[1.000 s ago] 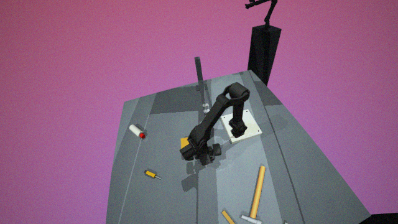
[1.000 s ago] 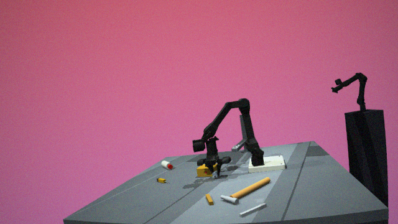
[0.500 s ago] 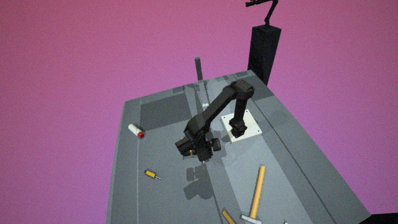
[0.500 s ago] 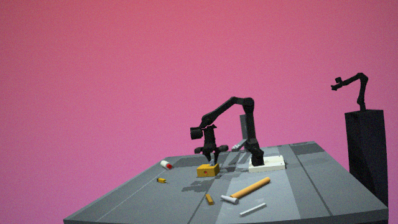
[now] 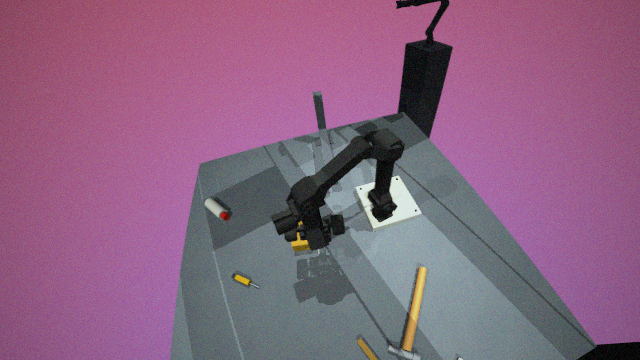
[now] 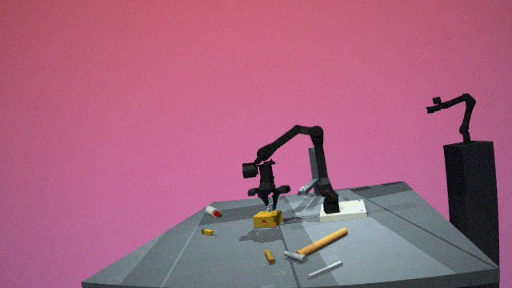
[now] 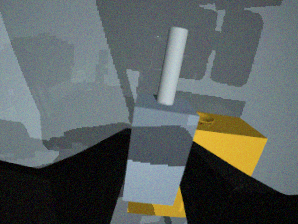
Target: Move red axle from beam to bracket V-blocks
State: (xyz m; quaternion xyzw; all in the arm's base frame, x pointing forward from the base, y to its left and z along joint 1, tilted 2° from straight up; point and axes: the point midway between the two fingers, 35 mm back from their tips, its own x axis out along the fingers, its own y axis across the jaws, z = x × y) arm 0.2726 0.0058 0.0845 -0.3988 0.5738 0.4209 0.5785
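Now: gripper tip 7 cm to the left of the yellow beam, 6 cm above it and 3 cm short of it. The rest, counted from my gripper tip: small yellow screwdriver (30 cm ahead, 7 cm below, 1 cm to the right); then small pale block (2 cm to the left, 1 cm ahead, 1 cm above); then grey bar (54 cm to the left, 15 cm behind, 8 cm below).
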